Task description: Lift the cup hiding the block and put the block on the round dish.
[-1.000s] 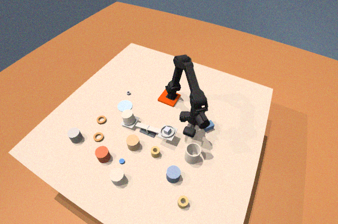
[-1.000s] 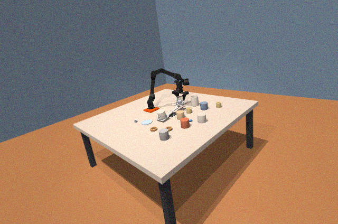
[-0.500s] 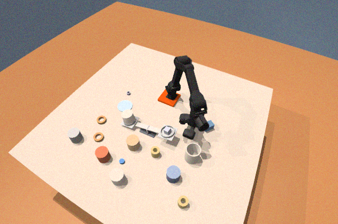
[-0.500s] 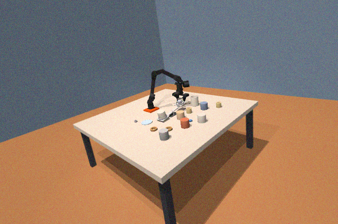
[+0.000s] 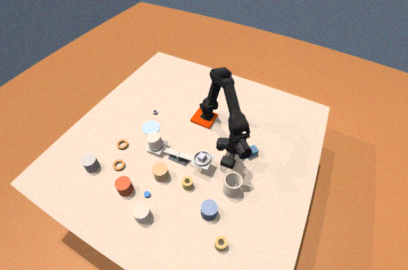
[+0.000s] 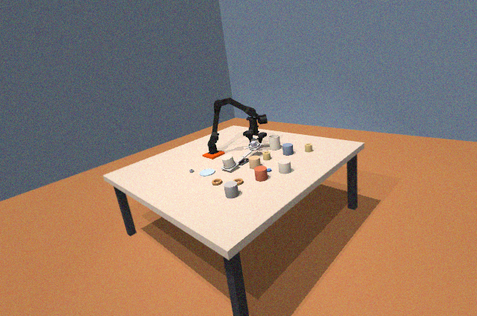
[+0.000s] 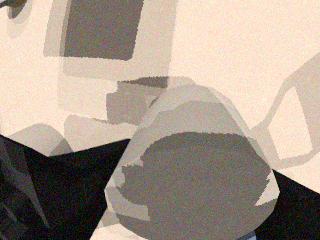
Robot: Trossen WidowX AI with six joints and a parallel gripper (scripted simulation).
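The pale grey cup is 20 mm to the left of my gripper tip and 10 mm above it. The rest, counted from my gripper tip: balance: 240 mm to the right, 100 mm ahead, 10 mm above; blue block: 100 mm behind, 70 mm to the left, 10 mm below; grey block: 110 mm to the right, 90 mm ahead, 60 mm above.
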